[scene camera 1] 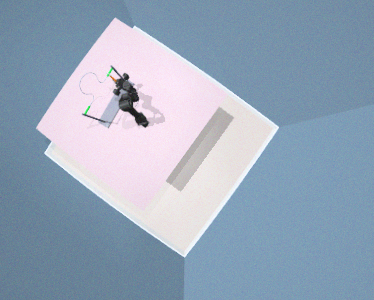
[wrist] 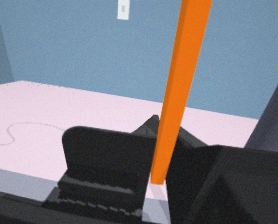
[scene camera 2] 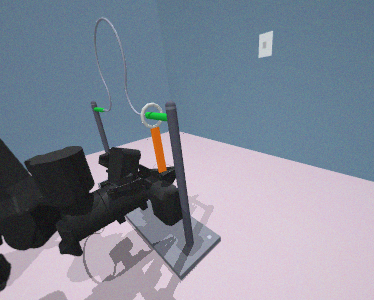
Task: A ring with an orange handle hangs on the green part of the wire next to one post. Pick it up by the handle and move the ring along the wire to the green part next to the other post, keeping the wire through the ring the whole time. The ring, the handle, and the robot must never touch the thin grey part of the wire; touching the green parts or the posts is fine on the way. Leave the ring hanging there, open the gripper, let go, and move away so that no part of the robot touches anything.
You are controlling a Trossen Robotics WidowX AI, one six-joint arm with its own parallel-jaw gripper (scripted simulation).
Labels:
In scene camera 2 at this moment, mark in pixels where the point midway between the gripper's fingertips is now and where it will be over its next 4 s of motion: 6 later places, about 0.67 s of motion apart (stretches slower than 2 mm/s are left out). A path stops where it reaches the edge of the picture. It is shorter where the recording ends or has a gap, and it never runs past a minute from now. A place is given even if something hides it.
My gripper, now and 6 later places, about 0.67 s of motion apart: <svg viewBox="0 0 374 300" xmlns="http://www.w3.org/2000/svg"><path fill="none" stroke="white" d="M178 168L174 166L167 163L153 154L138 141L110 124L95 93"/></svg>

